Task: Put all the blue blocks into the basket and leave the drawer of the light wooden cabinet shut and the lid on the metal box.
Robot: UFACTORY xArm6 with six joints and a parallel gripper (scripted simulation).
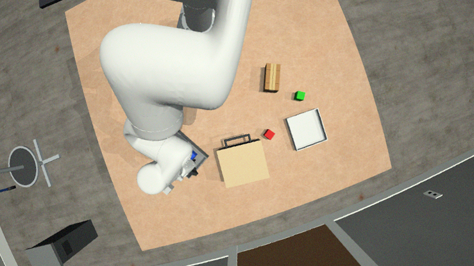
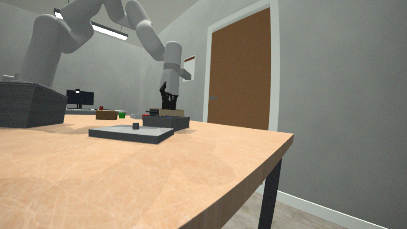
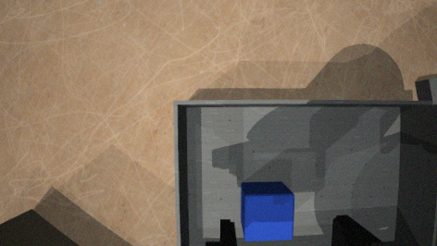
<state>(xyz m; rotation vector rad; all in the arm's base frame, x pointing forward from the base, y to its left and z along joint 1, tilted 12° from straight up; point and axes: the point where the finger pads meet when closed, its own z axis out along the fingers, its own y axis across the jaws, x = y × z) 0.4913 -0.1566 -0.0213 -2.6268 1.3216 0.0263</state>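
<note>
My gripper is now 10 mm past the metal box, 30 mm to the left of it and 70 mm above it. Also, from my hand: light wooden cabinet 60 mm ahead, 210 mm to the left, 60 mm below; small brown box 240 mm behind, 400 mm to the left, 60 mm below; red block 20 mm behind, 340 mm to the left, 80 mm below.
</note>
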